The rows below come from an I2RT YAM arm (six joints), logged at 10 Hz.
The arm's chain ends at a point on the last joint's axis. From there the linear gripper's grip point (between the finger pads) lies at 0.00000 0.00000 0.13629 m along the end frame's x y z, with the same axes.
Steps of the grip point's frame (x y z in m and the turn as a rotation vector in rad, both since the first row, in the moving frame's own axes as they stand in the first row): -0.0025, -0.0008, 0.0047, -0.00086, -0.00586, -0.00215; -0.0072, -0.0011, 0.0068, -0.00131, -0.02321, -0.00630; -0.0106, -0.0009, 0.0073, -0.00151, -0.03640, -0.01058; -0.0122, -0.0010, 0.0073, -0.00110, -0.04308, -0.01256; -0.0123, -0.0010, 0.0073, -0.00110, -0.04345, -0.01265; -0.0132, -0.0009, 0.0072, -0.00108, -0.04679, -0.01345; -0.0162, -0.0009, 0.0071, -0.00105, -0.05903, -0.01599; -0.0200, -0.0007, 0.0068, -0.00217, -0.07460, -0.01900
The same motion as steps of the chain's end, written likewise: -0.0017, -0.0009, 0.0047, -0.00086, -0.00586, -0.00215; -0.0040, -0.0013, 0.0068, -0.00131, -0.02321, -0.00630; -0.0056, -0.0011, 0.0074, -0.00151, -0.03640, -0.01058; -0.0063, -0.0012, 0.0074, -0.00110, -0.04308, -0.01256; -0.0064, -0.0012, 0.0074, -0.00110, -0.04345, -0.01265; -0.0068, -0.0011, 0.0073, -0.00108, -0.04679, -0.01345; -0.0082, -0.0011, 0.0073, -0.00105, -0.05903, -0.01599; -0.0098, -0.0011, 0.0072, -0.00217, -0.07460, -0.01900
